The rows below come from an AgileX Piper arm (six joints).
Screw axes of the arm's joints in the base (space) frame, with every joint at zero. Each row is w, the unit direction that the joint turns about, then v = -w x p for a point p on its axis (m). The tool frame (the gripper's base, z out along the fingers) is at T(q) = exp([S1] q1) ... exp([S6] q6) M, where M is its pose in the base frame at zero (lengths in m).
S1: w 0 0 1 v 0 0 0
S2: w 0 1 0 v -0.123 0 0
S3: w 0 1 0 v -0.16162 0 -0.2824
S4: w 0.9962 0 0.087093 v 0 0.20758 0
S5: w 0 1 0 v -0.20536 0 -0.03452
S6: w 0.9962 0 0.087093 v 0 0.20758 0
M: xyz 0.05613 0 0.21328 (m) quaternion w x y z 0.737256 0 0.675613 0
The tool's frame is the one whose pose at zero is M.
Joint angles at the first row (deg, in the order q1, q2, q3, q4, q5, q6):
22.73 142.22 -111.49 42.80 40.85 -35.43
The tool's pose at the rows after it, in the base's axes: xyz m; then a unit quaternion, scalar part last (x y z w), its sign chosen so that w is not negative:
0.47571 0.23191 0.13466 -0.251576 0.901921 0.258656 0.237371
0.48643 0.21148 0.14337 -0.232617 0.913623 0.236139 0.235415
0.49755 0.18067 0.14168 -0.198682 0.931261 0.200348 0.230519
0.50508 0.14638 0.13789 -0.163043 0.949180 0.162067 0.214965
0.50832 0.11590 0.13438 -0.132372 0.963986 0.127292 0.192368
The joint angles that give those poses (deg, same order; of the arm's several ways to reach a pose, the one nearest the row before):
21.71 140.10 -113.65 39.83 42.68 -33.17
19.54 139.95 -115.91 34.89 44.76 -28.51
16.55 140.02 -116.41 29.09 45.35 -23.44
13.33 140.01 -116.41 23.02 46.92 -18.36
10.55 140.02 -116.41 17.60 49.41 -14.00

